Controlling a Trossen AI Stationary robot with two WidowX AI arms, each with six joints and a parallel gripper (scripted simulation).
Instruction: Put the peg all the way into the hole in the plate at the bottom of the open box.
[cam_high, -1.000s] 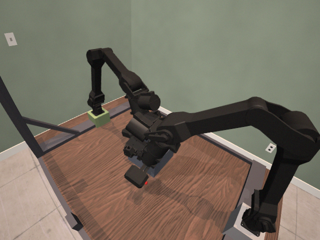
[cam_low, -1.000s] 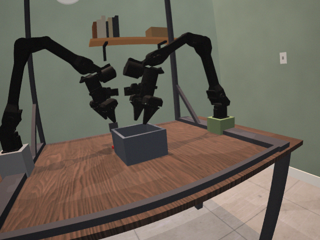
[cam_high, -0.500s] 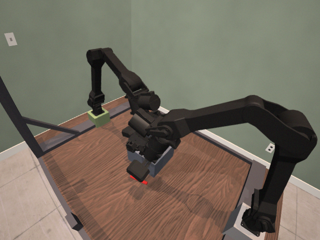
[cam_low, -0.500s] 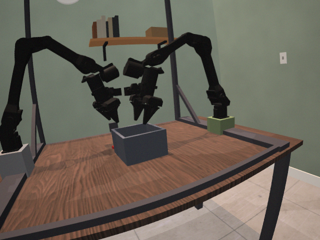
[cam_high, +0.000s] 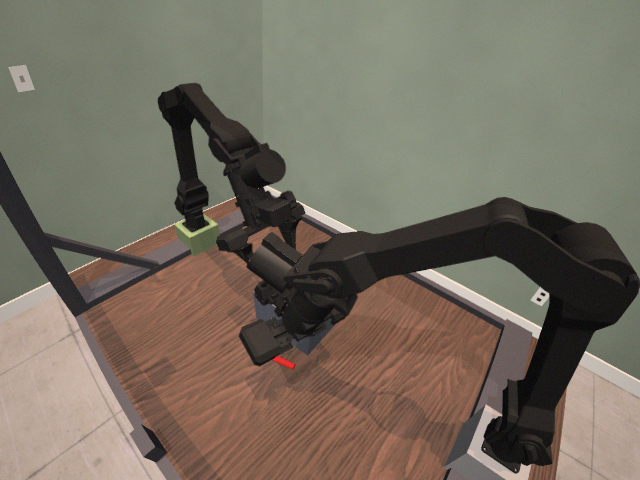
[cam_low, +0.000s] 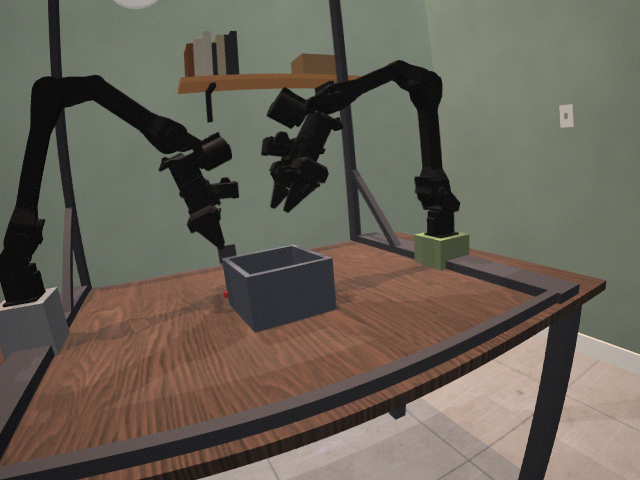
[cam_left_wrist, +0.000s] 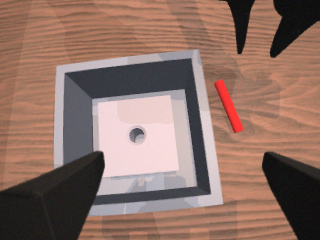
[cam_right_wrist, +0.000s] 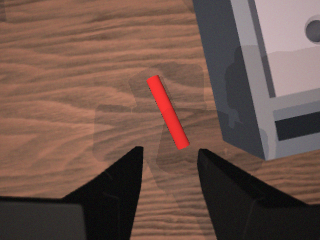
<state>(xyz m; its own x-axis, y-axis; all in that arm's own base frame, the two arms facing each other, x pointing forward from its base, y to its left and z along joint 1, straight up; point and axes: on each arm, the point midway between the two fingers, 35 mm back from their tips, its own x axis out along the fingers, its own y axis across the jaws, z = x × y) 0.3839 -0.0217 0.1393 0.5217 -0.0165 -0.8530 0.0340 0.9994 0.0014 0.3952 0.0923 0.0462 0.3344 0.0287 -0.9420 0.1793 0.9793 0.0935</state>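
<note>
My right gripper is now 140 mm above the red peg and 40 mm to the right of it. Also, from my right hand: light plate: 130 mm ahead, 100 mm below, 90 mm to the left; box: 130 mm ahead, 120 mm below, 90 mm to the left.
</note>
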